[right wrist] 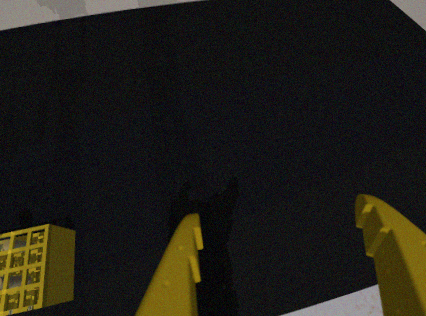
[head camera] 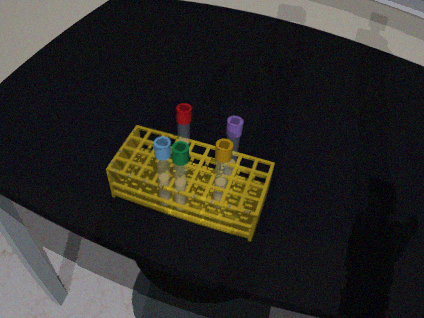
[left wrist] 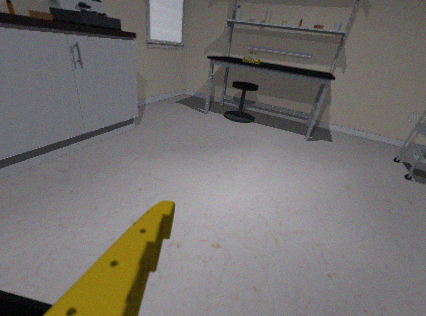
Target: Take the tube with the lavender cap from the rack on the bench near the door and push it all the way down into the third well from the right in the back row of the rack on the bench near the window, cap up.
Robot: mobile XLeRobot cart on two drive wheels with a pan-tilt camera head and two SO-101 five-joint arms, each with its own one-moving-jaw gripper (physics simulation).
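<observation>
The tube with the lavender cap stands upright, cap up, in the back row of the yellow rack on the black bench, right of the middle. One end of the rack also shows at the lower left of the right wrist view. My right gripper is open and empty above the bench top, to the right of the rack; its two jaws stand wide apart. My left gripper is fully open: one notched jaw shows in the left wrist view, over the floor. Another yellow rack stands on the far bench near the window, small and unclear.
Tubes with red, blue, green and orange caps stand in the near rack. An arm's shadow falls on the bench top right of it. The left wrist view shows a stool, a white cabinet and a cart at the right edge.
</observation>
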